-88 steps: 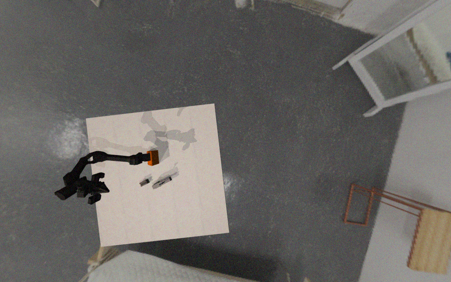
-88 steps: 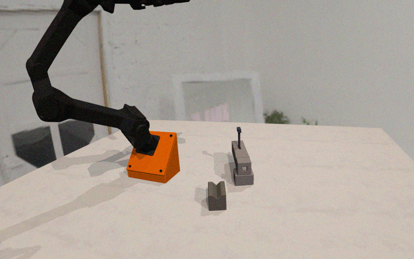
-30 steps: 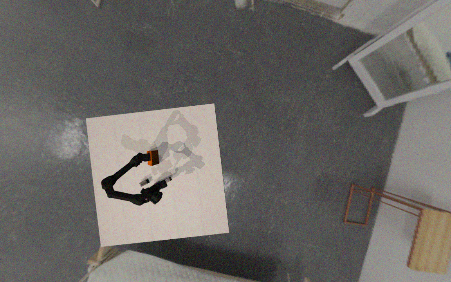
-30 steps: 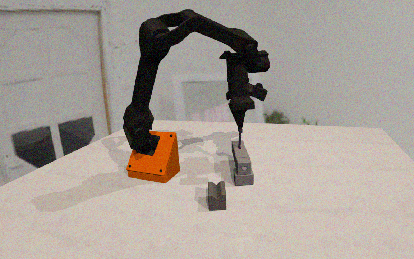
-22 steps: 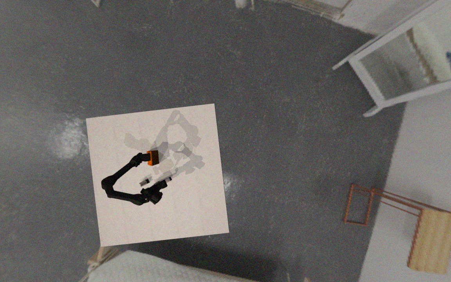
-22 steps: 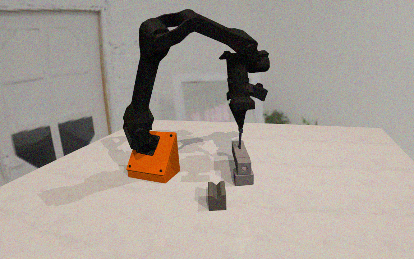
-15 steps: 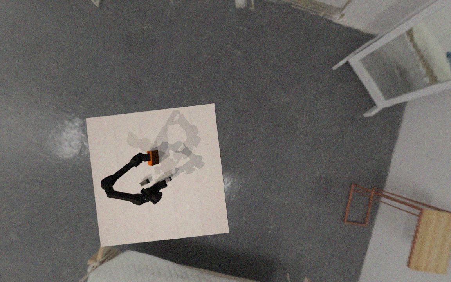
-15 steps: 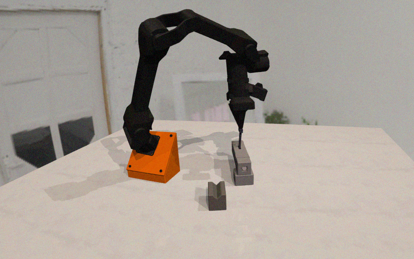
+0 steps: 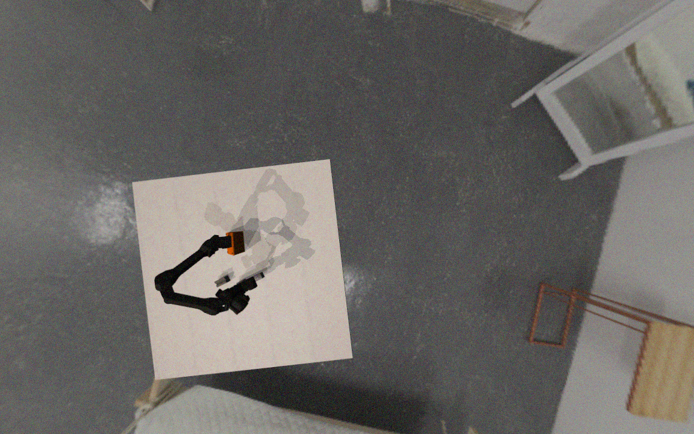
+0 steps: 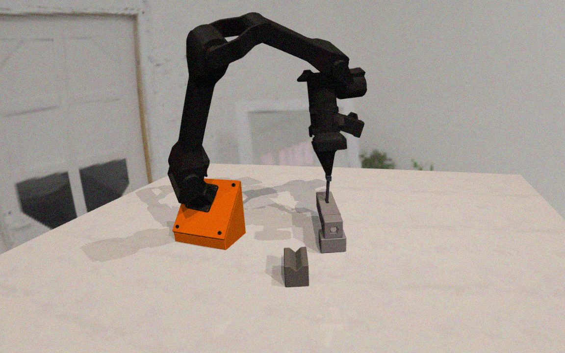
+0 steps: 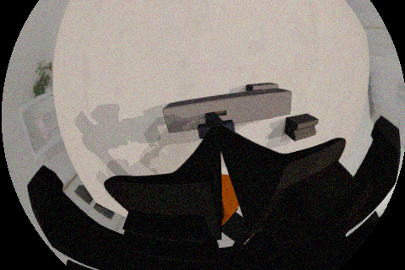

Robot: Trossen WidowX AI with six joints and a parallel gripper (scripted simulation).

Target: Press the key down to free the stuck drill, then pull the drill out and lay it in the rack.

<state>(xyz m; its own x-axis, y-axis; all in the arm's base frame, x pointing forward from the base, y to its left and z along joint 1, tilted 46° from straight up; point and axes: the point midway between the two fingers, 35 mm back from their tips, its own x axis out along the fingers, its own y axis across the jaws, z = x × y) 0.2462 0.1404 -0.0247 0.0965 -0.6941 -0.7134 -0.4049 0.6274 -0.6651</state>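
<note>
The drill is 20 mm ahead of my gripper tip, 50 mm to the right of it and 80 mm below it. From my gripper tip the other things lie so: grey v-notched rack 10 mm ahead, 220 mm to the right, 110 mm below; then dark key 30 mm below; then grey housing block 10 mm ahead, 30 mm to the right, 80 mm below.
</note>
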